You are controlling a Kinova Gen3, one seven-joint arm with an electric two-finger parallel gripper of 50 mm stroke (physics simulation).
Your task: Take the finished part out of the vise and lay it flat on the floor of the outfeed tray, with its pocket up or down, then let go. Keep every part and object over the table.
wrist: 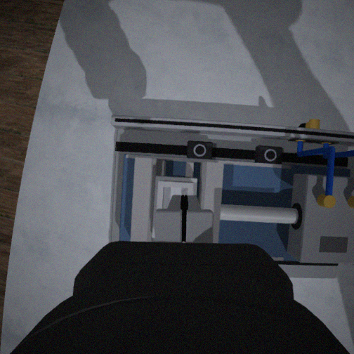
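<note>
The finished part (176, 184) is a light grey block with a rectangular pocket on its upper side. It sits in the vise (255, 235), between the left jaw (142, 200) and the right jaw (210, 187). The gripper fingers hide its near portion. My gripper (183, 211) is shut with nothing between its fingers. The fingertips overlap the near part of the finished part in this view; how high they are above it, or whether they touch it, I cannot tell. The outfeed tray does not show in the wrist view.
A white screw rod (260, 214) runs from the right jaw to a grey end block (320, 220). Blue handles with yellow knobs (326, 201) stand at the right. Black clamps (199, 150) (269, 154) sit along the far rail. The table (65, 165) ends at the left, above a wooden floor (20, 100).
</note>
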